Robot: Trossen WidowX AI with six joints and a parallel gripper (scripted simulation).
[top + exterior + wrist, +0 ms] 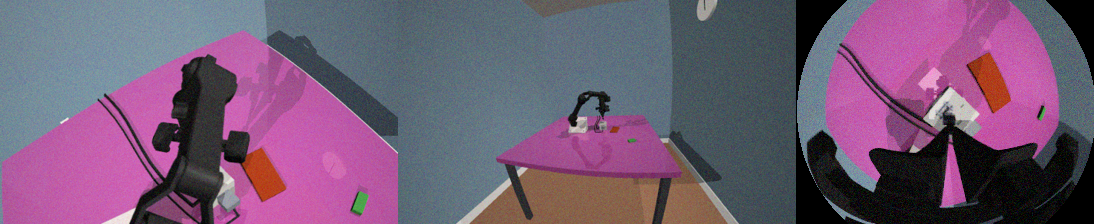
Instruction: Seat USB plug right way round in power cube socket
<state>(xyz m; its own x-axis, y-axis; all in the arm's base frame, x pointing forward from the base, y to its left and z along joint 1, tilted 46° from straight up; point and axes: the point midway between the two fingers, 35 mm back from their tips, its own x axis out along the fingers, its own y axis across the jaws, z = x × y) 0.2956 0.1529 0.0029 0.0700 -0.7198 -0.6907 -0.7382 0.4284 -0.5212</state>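
Right now the dark USB plug is 20 mm below my gripper tip. From my gripper tip the other things lie so: small green block 310 mm ahead, 300 mm to the right, 130 mm below; then flat orange-red block 130 mm below, 130 mm ahead, 40 mm to the right.
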